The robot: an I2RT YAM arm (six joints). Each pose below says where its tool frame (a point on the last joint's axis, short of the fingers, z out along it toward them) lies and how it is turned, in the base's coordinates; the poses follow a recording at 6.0 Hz.
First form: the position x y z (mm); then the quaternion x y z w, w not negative.
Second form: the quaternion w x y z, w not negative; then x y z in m. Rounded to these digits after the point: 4 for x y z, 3 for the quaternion.
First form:
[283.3, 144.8, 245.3, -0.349, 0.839, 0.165, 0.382]
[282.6, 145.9, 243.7, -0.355, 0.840, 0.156, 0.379]
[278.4, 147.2, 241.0, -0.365, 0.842, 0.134, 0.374]
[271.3, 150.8, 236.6, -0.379, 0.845, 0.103, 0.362]
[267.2, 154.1, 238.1, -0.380, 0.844, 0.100, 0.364]
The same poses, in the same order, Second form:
[0.382, -0.349, 0.839, 0.165, 0.2833, 0.1448, 0.2453]
[0.379, -0.355, 0.840, 0.156, 0.2826, 0.1459, 0.2437]
[0.374, -0.365, 0.842, 0.134, 0.2784, 0.1472, 0.2410]
[0.362, -0.379, 0.845, 0.103, 0.2713, 0.1508, 0.2366]
[0.364, -0.380, 0.844, 0.100, 0.2672, 0.1541, 0.2381]

